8 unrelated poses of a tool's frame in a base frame.
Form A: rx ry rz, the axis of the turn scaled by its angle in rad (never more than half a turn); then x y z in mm.
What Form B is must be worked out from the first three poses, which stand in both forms.
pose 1, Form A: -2.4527, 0.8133, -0.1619, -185, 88, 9
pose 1, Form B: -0.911, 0.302, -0.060, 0.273, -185, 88, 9
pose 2, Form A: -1.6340, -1.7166, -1.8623, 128, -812, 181
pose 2, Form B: -0.541, -0.568, -0.617, 0.064, 128, -812, 181
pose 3, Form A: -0.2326, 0.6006, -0.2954, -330, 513, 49
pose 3, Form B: -0.114, 0.294, -0.145, 0.938, -330, 513, 49
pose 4, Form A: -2.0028, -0.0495, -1.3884, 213, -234, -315
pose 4, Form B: -0.771, -0.019, -0.535, 0.345, 213, -234, -315
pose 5, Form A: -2.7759, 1.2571, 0.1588, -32, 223, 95
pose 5, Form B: -0.909, 0.412, 0.052, 0.045, -32, 223, 95
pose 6, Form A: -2.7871, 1.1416, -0.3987, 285, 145, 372
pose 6, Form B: -0.916, 0.375, -0.131, 0.052, 285, 145, 372
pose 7, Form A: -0.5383, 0.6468, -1.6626, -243, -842, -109
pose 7, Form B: -0.232, 0.279, -0.716, 0.596, -243, -842, -109
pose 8, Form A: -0.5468, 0.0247, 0.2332, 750, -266, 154
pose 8, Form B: -0.269, 0.012, 0.115, 0.956, 750, -266, 154
